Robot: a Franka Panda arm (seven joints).
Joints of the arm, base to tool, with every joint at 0 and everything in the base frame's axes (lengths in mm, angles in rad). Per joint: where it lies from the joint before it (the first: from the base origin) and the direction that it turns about. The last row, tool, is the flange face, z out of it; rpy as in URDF.
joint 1: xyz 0 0 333 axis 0 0 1
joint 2: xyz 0 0 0 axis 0 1 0
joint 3: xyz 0 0 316 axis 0 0 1
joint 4: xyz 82.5 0 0 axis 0 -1 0
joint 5: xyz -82.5 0 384 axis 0 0 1
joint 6: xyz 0 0 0 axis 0 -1 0
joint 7: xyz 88 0 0 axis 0 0 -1
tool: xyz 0 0 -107 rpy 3.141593 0 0
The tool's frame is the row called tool.
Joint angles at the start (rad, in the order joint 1, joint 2, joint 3, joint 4, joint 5, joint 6, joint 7):
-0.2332, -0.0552, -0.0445, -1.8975, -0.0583, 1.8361, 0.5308
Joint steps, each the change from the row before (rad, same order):
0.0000, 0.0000, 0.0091, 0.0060, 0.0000, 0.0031, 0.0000
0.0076, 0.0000, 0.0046, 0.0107, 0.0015, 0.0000, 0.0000
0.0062, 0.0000, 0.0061, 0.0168, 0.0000, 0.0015, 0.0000
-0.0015, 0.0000, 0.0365, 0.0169, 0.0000, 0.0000, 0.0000
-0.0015, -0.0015, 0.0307, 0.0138, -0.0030, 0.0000, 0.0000
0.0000, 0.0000, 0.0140, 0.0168, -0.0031, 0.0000, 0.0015
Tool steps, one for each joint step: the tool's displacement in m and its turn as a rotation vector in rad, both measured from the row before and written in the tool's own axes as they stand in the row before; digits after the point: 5 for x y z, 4 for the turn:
-0.00144, -0.00480, -0.00344, 0.0043, 0.0086, -0.0087
-0.00203, -0.00637, -0.00551, 0.0067, 0.0092, -0.0112
-0.00116, -0.00666, -0.00857, 0.0093, 0.0165, -0.0114
-0.00778, -0.01766, -0.00919, 0.0088, 0.0166, -0.0340
-0.00661, -0.01442, -0.00837, 0.0058, 0.0162, -0.0291
-0.00168, -0.00731, -0.00853, 0.0063, 0.0167, -0.0123

